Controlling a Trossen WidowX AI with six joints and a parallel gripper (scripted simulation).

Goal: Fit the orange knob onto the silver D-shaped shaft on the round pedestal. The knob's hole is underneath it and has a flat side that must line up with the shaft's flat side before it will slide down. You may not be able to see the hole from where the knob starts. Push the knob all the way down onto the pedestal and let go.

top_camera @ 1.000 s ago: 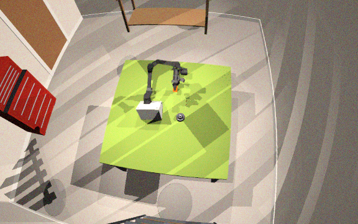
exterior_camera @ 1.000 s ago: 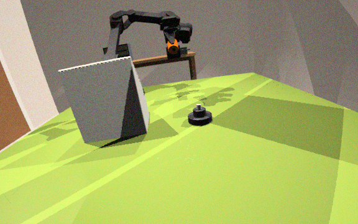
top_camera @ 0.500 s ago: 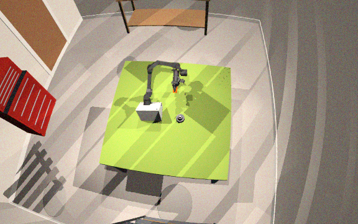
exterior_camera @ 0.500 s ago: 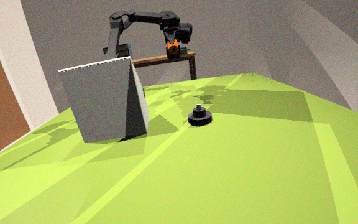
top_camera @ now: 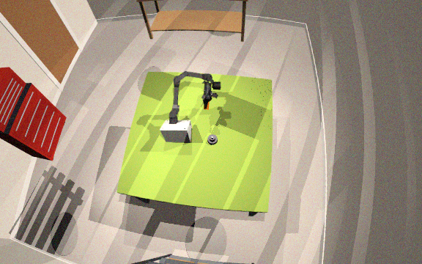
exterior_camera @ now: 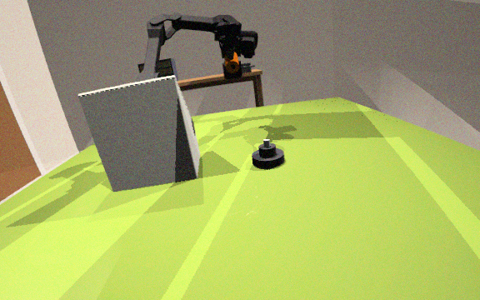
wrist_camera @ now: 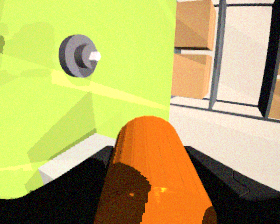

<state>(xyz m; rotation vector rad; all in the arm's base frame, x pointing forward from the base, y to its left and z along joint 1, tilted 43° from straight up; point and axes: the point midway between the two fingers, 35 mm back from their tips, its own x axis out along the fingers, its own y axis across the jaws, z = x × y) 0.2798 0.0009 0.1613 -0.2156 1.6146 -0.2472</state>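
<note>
My gripper tip is 3 cm to the right of the orange knob and 2 cm below it. The rest, counted from my gripper tip: round dark pedestal (22 cm below, 16 cm to the right, 5 cm ahead).
</note>
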